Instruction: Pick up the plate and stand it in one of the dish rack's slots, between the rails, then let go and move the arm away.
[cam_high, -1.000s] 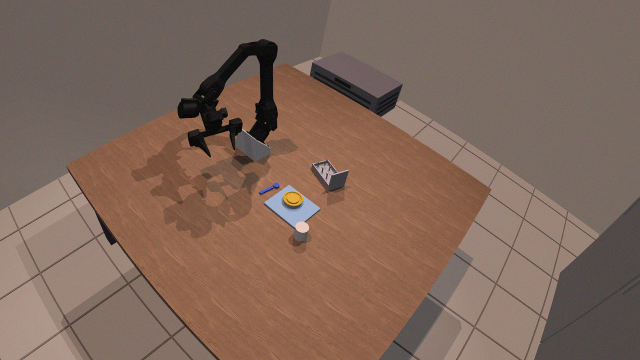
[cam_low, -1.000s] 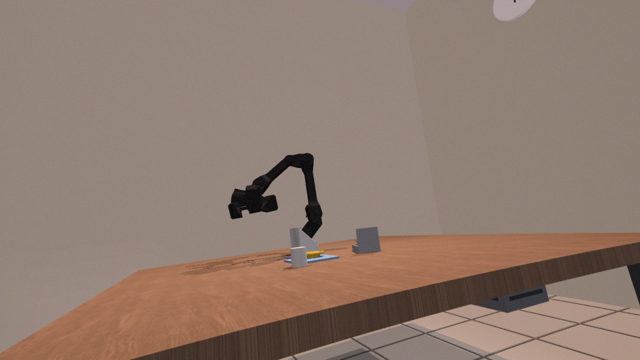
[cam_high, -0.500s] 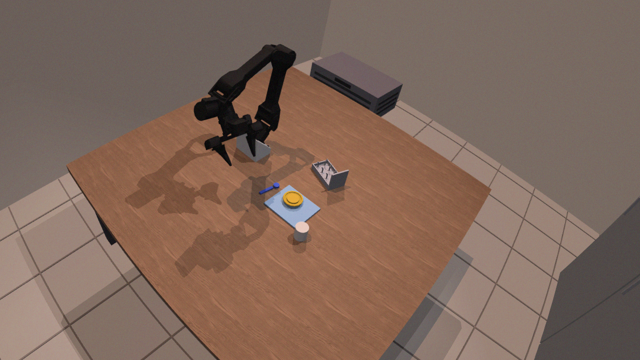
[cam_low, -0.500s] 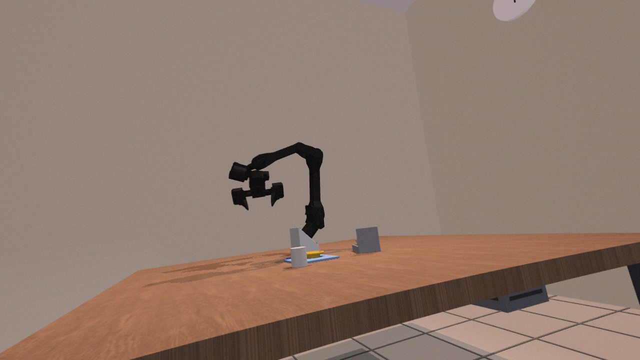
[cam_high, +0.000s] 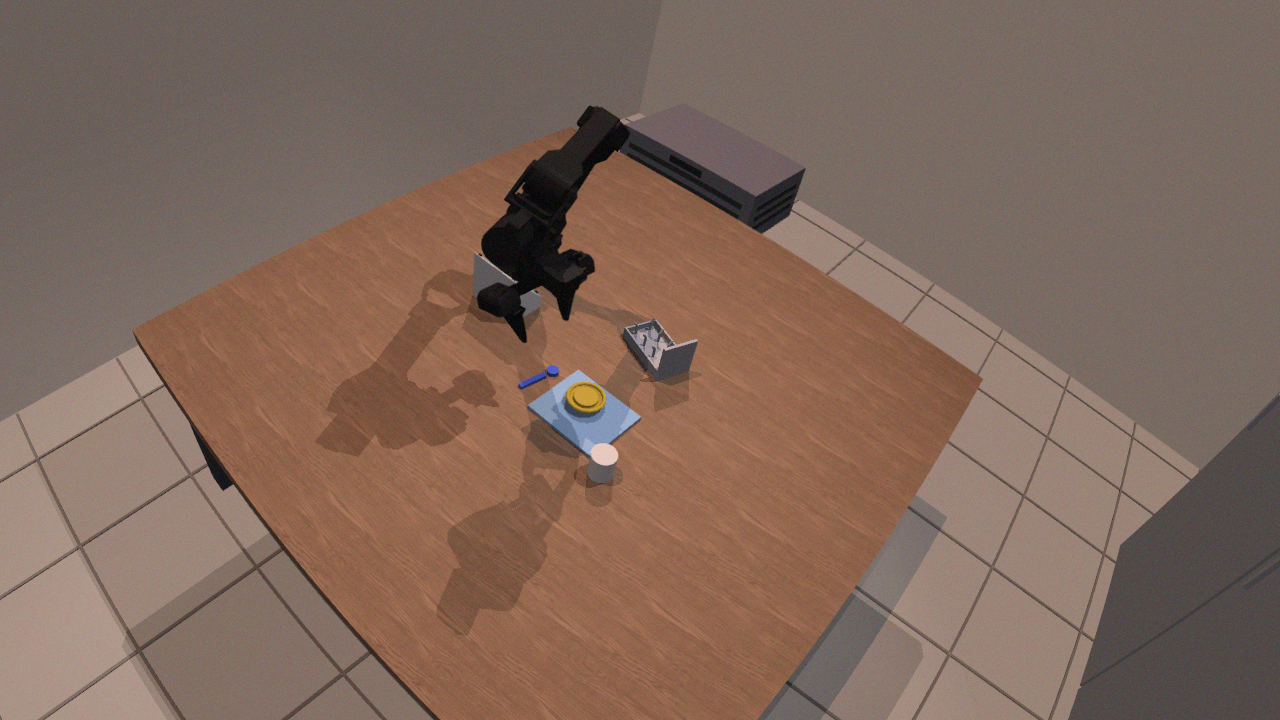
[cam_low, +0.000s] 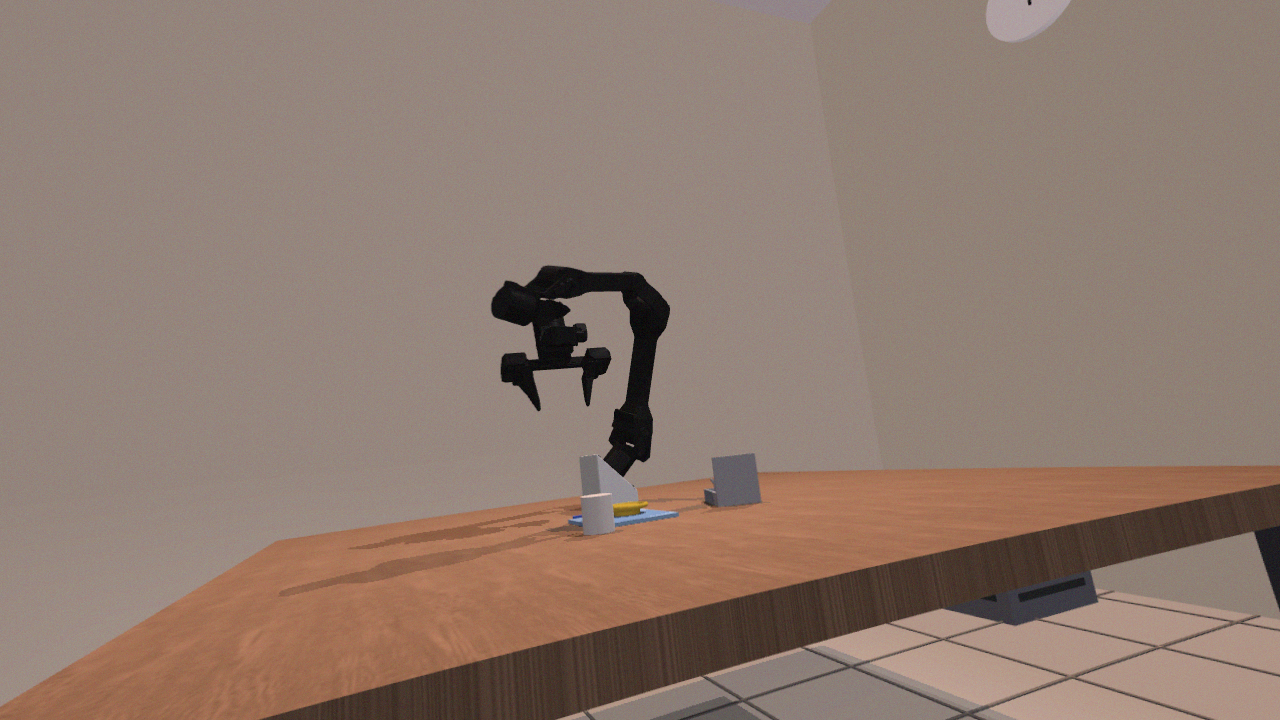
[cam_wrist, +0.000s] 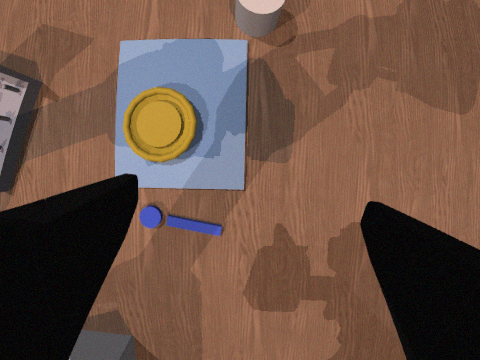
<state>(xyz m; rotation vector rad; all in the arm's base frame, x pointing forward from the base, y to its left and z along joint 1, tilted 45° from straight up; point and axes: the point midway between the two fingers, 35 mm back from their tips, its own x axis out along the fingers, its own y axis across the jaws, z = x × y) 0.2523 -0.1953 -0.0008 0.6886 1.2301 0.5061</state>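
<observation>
Right now my gripper tip is 17 cm above the yellow plate, 8 cm to the right of it and 4 cm short of it. The rest, counted from my gripper tip: blue spoon (19 cm below, 6 cm to the left, 5 cm behind); light blue mat (19 cm below, 6 cm to the left, 6 cm ahead); white cup (17 cm below, 16 cm ahead).
</observation>
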